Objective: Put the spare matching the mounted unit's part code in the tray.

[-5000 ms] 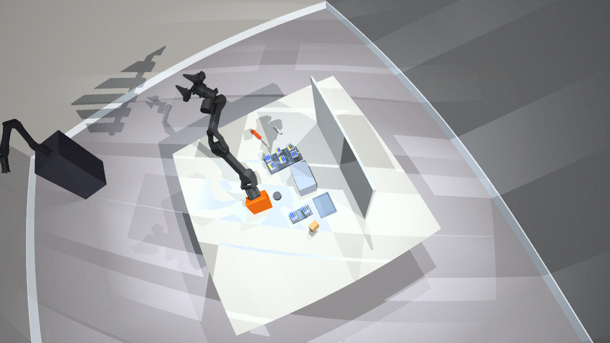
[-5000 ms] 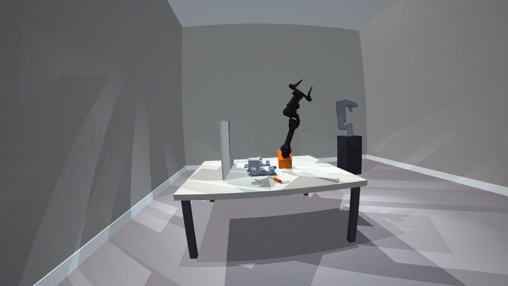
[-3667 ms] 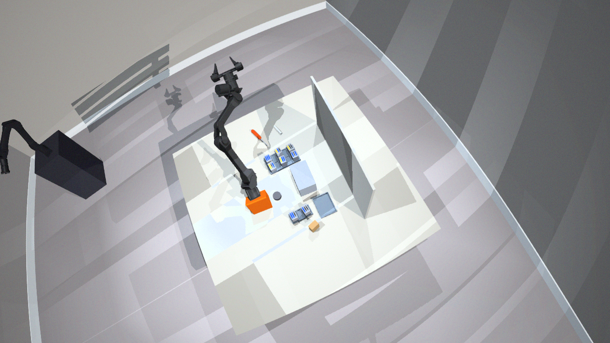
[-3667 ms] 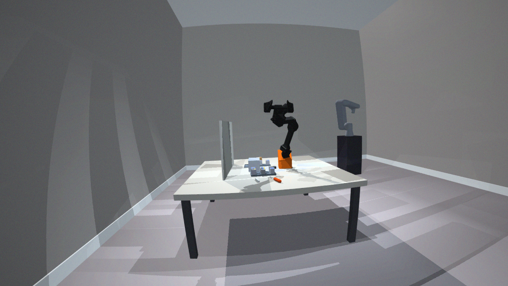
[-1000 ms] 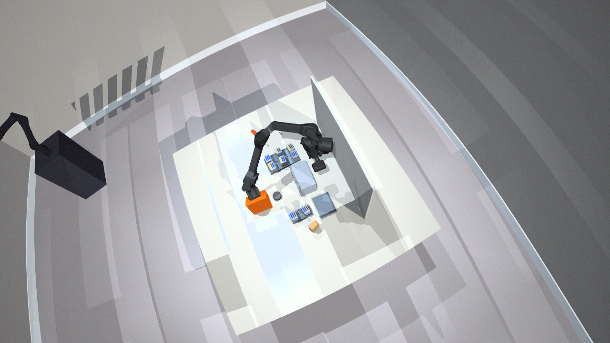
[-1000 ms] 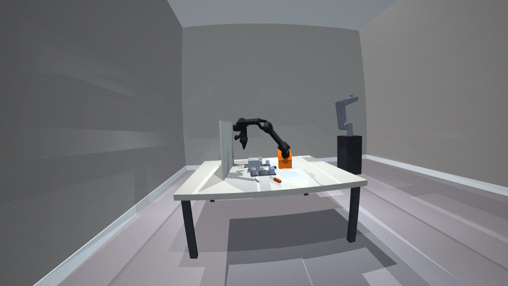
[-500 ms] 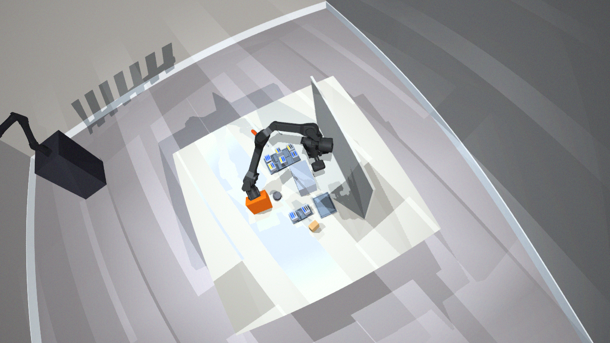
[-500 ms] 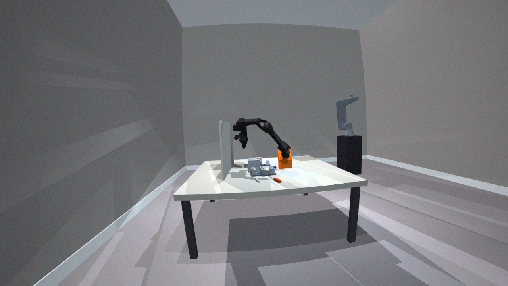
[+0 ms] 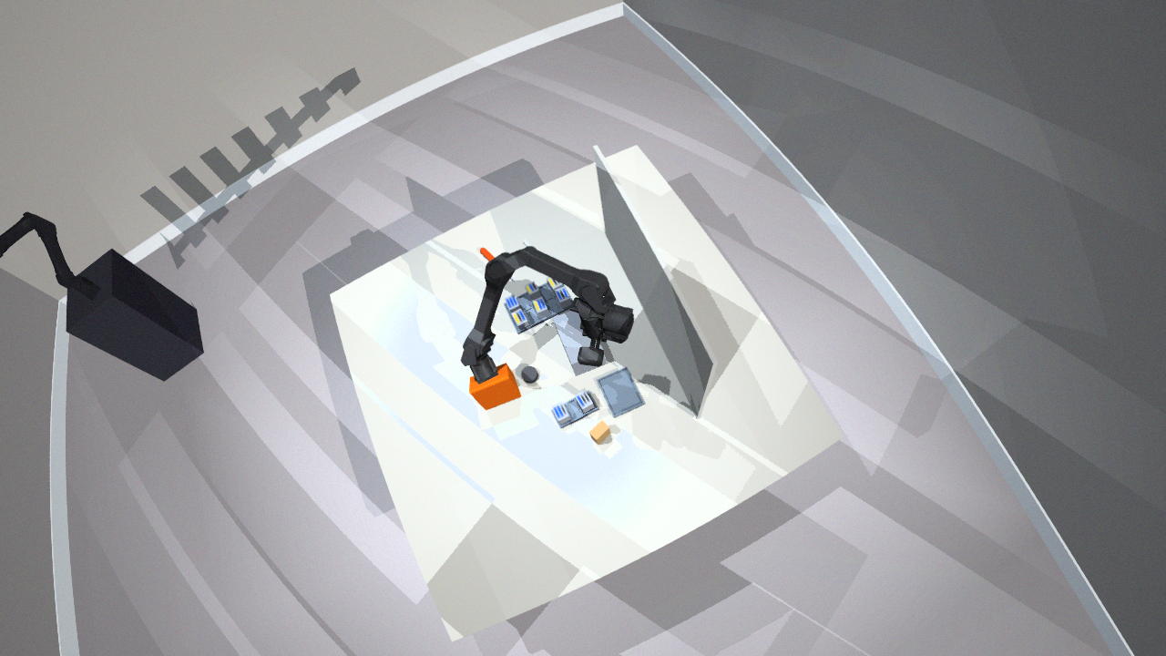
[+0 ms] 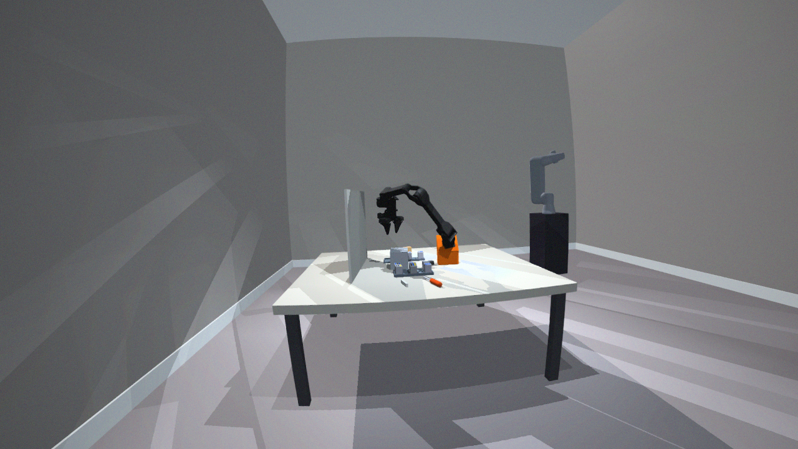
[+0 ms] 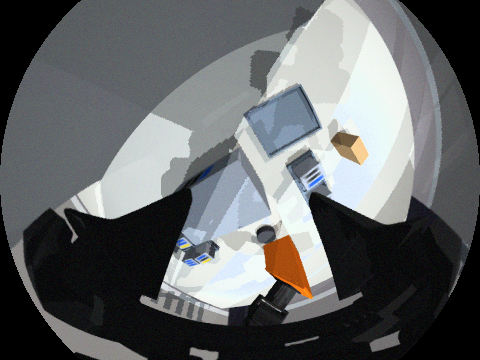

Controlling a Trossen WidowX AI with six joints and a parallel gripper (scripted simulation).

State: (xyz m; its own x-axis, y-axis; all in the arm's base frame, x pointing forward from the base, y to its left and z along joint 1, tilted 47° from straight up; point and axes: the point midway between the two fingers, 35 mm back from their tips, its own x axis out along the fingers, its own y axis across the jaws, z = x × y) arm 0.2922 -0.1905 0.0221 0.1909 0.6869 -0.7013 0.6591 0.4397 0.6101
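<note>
Right now my gripper tip is 14 cm above the grey spare unit, 11 cm past it and 7 cm to the left of it. From my gripper tip the other things lie so: tall upright panel 20 cm ahead, 6 cm to the left, 4 cm above; then tray 18 cm below, 9 cm to the right; then mounted unit 13 cm below, 10 cm to the left, 2 cm behind.
</note>
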